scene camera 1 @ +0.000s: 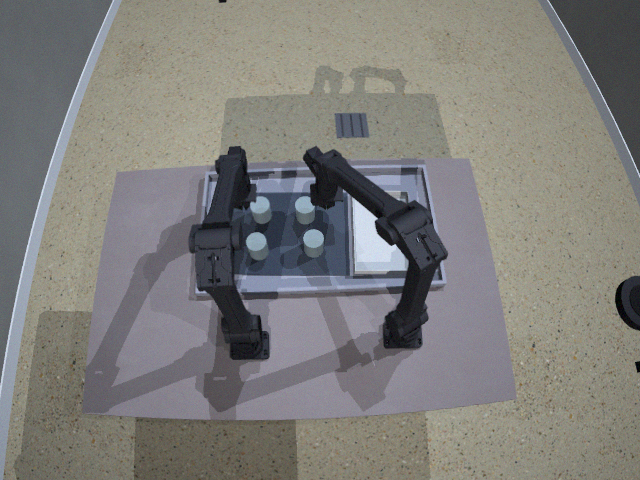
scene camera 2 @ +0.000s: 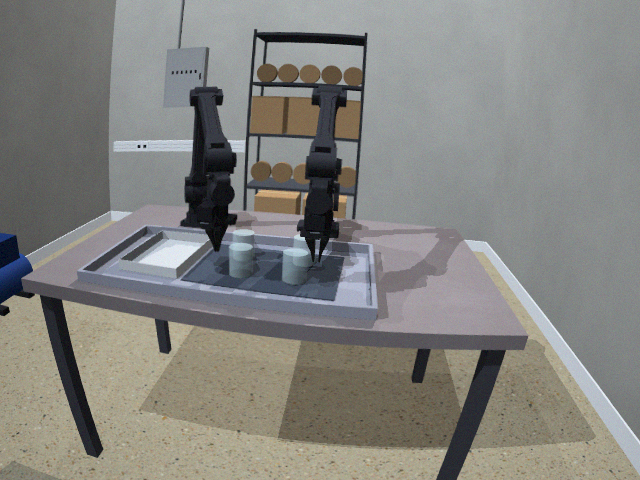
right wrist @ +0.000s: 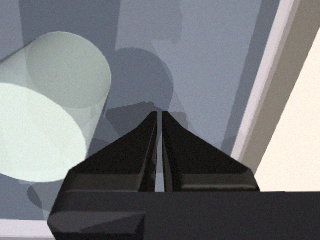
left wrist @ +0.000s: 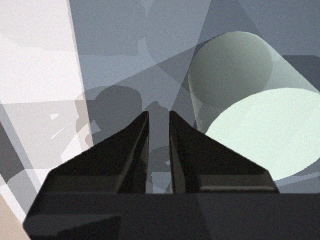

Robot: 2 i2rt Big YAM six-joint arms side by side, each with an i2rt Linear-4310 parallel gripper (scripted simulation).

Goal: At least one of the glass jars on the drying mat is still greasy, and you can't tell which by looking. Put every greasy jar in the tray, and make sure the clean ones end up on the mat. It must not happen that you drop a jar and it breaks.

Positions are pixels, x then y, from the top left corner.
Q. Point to a white tray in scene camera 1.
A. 372, 255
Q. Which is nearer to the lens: the glass jar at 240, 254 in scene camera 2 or the white tray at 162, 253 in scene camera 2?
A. The glass jar.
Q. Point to a dark drying mat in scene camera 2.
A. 322, 278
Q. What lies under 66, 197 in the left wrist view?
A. My left gripper.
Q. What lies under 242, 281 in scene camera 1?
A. A grey basin.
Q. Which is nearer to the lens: the glass jar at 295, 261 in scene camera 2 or the white tray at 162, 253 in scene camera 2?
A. The glass jar.
